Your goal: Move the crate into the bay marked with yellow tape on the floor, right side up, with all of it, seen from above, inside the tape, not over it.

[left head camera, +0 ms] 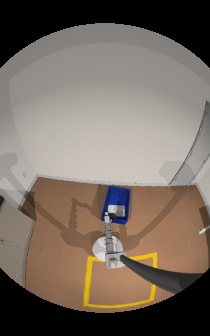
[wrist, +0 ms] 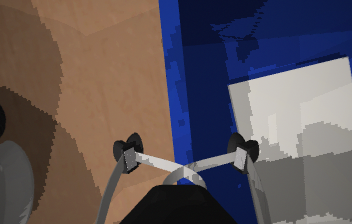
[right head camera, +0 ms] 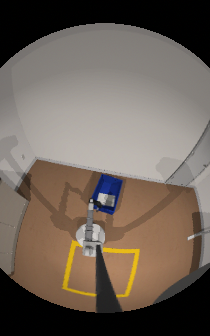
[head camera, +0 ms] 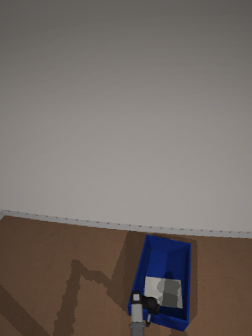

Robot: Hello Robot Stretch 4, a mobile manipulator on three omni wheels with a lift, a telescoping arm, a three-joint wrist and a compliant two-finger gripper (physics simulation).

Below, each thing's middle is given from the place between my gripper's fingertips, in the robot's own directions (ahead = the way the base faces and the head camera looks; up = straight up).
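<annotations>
My gripper is now 12 cm above the white flat box (wrist: 292,115), and it's also 12 cm to the left of the box and 19 cm short of it.
</annotations>
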